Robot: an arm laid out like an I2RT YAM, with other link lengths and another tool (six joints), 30 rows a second.
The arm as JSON. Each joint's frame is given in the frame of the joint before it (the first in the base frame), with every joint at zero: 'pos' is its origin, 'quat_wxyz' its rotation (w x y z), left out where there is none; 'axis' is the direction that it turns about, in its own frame. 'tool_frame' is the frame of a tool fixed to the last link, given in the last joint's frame.
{
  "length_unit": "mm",
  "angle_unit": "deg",
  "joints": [
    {
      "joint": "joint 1",
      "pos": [
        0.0,
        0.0,
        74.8
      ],
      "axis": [
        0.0,
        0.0,
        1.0
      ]
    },
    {
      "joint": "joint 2",
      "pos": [
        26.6,
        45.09,
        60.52
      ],
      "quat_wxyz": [
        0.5,
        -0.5,
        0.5,
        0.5
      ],
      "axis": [
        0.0,
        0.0,
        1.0
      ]
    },
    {
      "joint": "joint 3",
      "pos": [
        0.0,
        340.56,
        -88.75
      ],
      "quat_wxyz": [
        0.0,
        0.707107,
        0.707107,
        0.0
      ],
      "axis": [
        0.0,
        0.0,
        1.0
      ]
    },
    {
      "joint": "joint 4",
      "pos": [
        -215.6,
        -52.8,
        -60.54
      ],
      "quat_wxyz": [
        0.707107,
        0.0,
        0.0,
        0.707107
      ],
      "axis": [
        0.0,
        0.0,
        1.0
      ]
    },
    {
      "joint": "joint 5",
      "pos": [
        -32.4,
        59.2,
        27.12
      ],
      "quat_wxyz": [
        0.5,
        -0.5,
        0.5,
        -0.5
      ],
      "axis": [
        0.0,
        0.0,
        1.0
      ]
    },
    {
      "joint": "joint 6",
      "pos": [
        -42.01,
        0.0,
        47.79
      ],
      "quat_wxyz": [
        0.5,
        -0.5,
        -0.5,
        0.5
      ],
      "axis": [
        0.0,
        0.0,
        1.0
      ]
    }
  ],
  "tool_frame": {
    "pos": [
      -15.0,
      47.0,
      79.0
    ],
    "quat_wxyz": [
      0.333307,
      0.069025,
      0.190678,
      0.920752
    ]
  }
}
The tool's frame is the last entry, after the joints.
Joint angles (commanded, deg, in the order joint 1, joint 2, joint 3, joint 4, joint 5, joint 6), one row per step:
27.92 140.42 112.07 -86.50 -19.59 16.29
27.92 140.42 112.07 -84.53 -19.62 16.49
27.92 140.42 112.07 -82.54 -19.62 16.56
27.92 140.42 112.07 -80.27 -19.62 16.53
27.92 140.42 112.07 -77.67 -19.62 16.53
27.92 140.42 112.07 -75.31 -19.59 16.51
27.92 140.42 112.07 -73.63 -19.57 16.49
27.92 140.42 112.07 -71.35 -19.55 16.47
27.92 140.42 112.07 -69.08 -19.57 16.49
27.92 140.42 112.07 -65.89 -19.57 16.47
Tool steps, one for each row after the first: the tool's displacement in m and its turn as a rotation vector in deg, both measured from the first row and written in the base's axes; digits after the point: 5 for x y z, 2 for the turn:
0.00532 0.00274 -0.00174 0.85 -1.70 -0.18
0.01080 0.00559 -0.00328 1.75 -3.45 -0.25
0.01712 0.00896 -0.00478 2.83 -5.46 -0.22
0.02441 0.01282 -0.00614 4.05 -7.75 -0.22
0.03109 0.01631 -0.00706 5.14 -9.85 -0.20
0.03587 0.01881 -0.00752 5.93 -11.35 -0.17
0.04237 0.02222 -0.00790 6.99 -13.37 -0.15
0.04879 0.02566 -0.00798 8.06 -15.37 -0.18
0.05785 0.03047 -0.00760 9.57 -18.19 -0.16

